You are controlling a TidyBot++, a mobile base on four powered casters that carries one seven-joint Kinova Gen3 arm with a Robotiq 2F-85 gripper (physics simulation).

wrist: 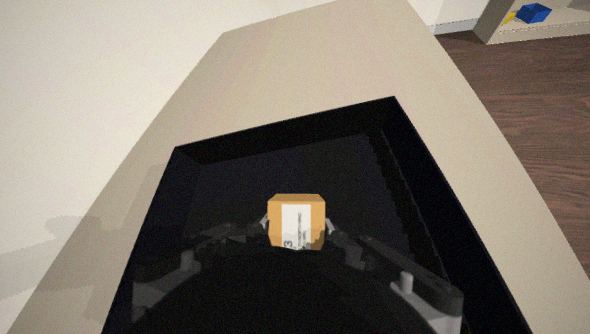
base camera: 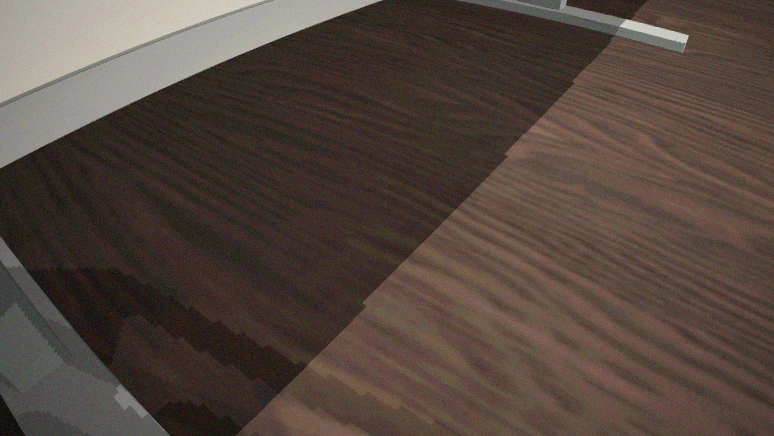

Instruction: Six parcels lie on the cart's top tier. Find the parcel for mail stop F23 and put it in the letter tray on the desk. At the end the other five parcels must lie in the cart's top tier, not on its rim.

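Frame: origin at the arm's base, x ahead, y left, z up, level; metres.
Seen in the pictures: gripper, fingertip midpoint: (wrist: pixel 296 225).
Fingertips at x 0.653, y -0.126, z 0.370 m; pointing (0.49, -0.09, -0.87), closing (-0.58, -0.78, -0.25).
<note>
Pixels of each thing's top centre, then the offset from my fingertips to it. Level surfaces: height alone.
- orange parcel, middle of its top: (wrist: pixel 285 215) dx +0.000, dy -0.001, dz +0.041 m
- black letter tray, middle of its top: (wrist: pixel 265 212) dx +0.024, dy +0.019, dz +0.017 m
- pale desk, its level: dz -0.047 m
- dark wood floor, its level: dz -0.766 m
My gripper (wrist: pixel 296 225) is shut on an orange parcel (wrist: pixel 275 225) with a white label, in the wrist view. A "3" shows at the label's lower edge; the rest of the code is hidden. The black letter tray (wrist: pixel 290 122) stands on the pale desk (wrist: pixel 320 55). The parcel appears over the inside of the tray, within its walls in this view; its height above the tray floor is hard to tell. The cart's top tier and the other five parcels do not show in either view.
A shelf unit (wrist: pixel 492 22) with a blue bin (wrist: pixel 534 13) and a yellow thing stands at the upper right of the wrist view. A pale wall runs along the desk's left side. In the base view, a grey foot bar (base camera: pixel 655 36) lies across the dark wood floor (base camera: pixel 541 243).
</note>
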